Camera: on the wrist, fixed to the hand. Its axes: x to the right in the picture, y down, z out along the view.
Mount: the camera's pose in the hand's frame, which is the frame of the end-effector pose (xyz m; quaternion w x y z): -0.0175 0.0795 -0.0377 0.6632 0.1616 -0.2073 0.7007
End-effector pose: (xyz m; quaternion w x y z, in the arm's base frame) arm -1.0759 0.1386 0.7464 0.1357 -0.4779 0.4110 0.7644
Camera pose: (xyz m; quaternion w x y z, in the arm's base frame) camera -1.0914 0.0636 0.7930 0.2832 -0.1514 -0.7029 -0.6347
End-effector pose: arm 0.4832 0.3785 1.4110 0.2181 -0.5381 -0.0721 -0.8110
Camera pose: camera 0.4915 0.2990 1.3703 0.7849 -0.5403 0.1530 -0.2618
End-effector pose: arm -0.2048 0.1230 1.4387 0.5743 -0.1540 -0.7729 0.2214
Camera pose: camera -0.1649 0.1886 1.3922 0.0904 -0.5050 -0.4880 0.7061
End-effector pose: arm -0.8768 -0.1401 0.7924 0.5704 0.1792 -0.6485 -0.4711
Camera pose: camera -0.8133 -0.1029 0.8437 0.5450 -0.3411 -0.7501 0.1549
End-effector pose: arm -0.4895 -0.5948 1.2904 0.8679 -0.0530 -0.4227 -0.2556
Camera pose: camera -0.4330 -0.5308 1.2629 0.6756 -0.2441 -0.4644 0.5179
